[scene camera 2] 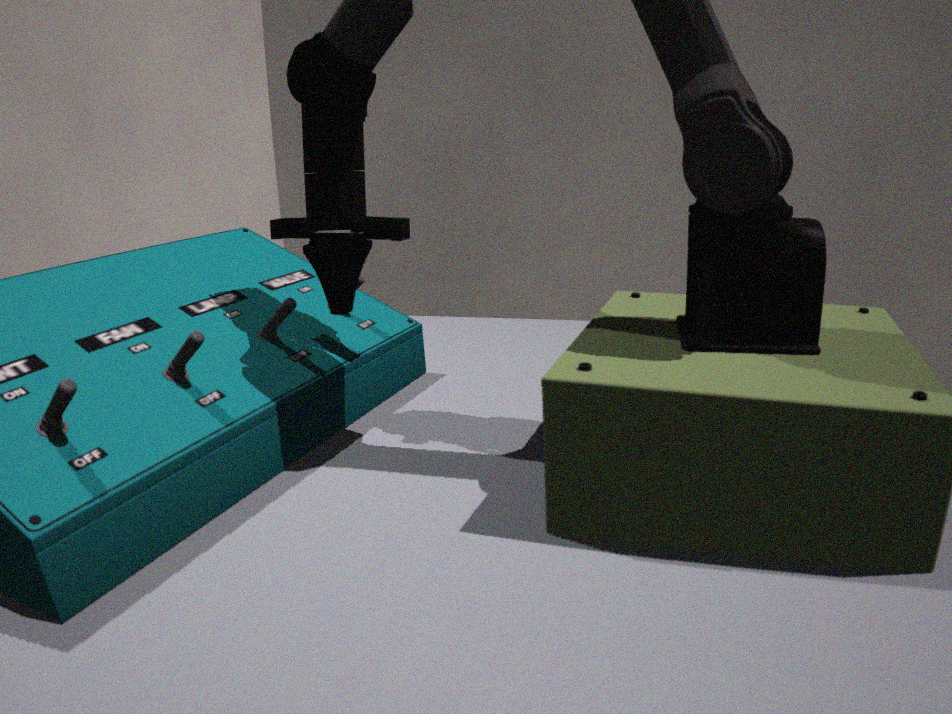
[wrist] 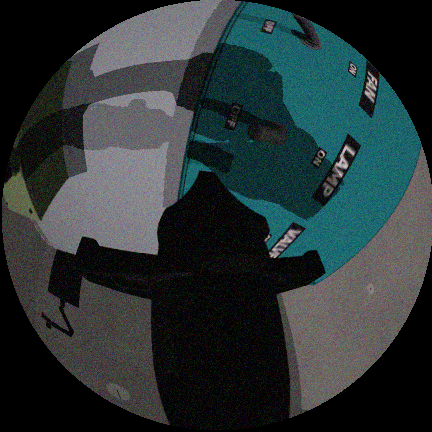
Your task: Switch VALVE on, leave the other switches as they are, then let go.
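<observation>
The teal switch panel (scene camera 2: 169,276) (wrist: 390,160) slopes at the left of the scene view. The VALVE label (scene camera 2: 286,278) (wrist: 287,241) is at its far end. The VALVE lever (scene camera 2: 359,283) is almost wholly hidden behind the fingers; a small dark bit shows at their right side, and its setting cannot be made out surely. It is hidden in the wrist view. My gripper (scene camera 2: 340,310) (wrist: 204,180) is shut, fingers together, pointing down close over the panel beside the VALVE lever. Whether it touches the lever cannot be seen.
The LAMP lever (scene camera 2: 277,322) (wrist: 268,132), FAN lever (scene camera 2: 183,359) (wrist: 308,34) and a nearer lever (scene camera 2: 58,412) all lean toward OFF. The LAMP lever is nearest the gripper, in its shadow. The green base block (scene camera 2: 738,476) carries the arm at the right.
</observation>
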